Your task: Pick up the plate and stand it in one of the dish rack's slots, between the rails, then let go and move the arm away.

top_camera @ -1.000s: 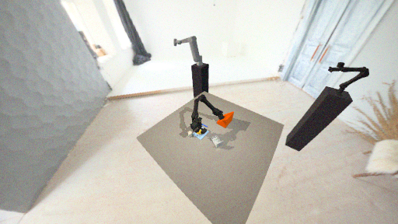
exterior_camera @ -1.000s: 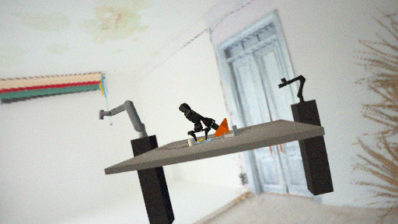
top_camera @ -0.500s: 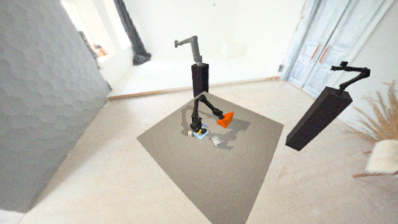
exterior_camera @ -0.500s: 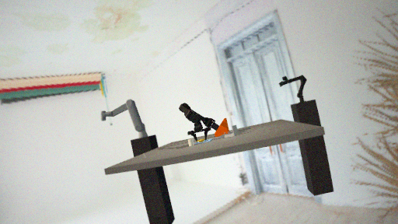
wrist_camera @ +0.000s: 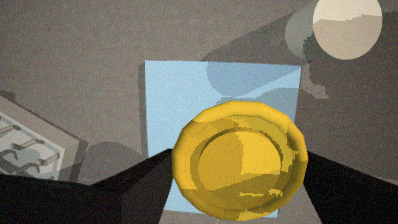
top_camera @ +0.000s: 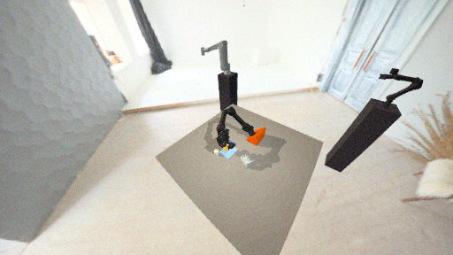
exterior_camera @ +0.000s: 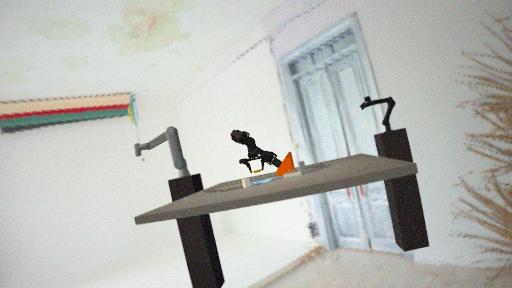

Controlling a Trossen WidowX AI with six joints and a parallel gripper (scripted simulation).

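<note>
Now: gripper tip 2 cm past the dish rack, 22 cm to the right of it and 5 cm above it. Round my gripper tip: yellow plate (1 cm above); light-blue mat (2 cm behind, 1 cm to the left, 7 cm below); cream round object (8 cm ahead, 7 cm to the right, 5 cm below).
</note>
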